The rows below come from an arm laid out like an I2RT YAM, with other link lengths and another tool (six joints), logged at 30 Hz.
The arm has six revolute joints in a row. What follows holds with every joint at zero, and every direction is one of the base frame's.
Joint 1 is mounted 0.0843 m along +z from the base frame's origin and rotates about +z.
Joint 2 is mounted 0.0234 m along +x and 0.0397 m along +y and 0.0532 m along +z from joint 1 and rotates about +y.
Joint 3 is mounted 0.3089 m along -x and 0.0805 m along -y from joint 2 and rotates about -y.
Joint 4 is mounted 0.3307 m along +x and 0.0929 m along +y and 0.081 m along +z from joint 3 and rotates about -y.
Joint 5 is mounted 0.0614 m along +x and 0.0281 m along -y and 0.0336 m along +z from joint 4 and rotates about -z.
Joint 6 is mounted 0.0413 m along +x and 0.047 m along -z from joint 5 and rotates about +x.
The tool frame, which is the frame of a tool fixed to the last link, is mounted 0.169 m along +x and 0.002 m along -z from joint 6; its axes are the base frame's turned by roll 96.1, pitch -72.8 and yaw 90 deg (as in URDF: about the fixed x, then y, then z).
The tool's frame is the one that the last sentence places.
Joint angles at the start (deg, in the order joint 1, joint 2, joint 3, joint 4, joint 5, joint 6): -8.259 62.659 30.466 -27.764 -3.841 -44.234
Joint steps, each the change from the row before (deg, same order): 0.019 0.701 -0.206 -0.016 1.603 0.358; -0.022 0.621 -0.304 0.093 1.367 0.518; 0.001 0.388 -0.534 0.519 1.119 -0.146; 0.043 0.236 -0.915 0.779 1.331 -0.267
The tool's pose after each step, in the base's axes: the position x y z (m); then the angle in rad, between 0 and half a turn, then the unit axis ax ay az. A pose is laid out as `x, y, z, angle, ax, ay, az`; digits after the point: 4 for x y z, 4 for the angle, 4 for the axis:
0.3264, -0.0161, 0.0564, 2.9790, 0.8729, 0.4474, 0.1947
0.3233, -0.0209, 0.0509, 2.9703, 0.8786, 0.4409, 0.1833
0.3210, -0.0247, 0.0459, 2.9581, 0.8807, 0.4401, 0.1751
0.3173, -0.0288, 0.0394, 2.9424, 0.8825, 0.4401, 0.1659

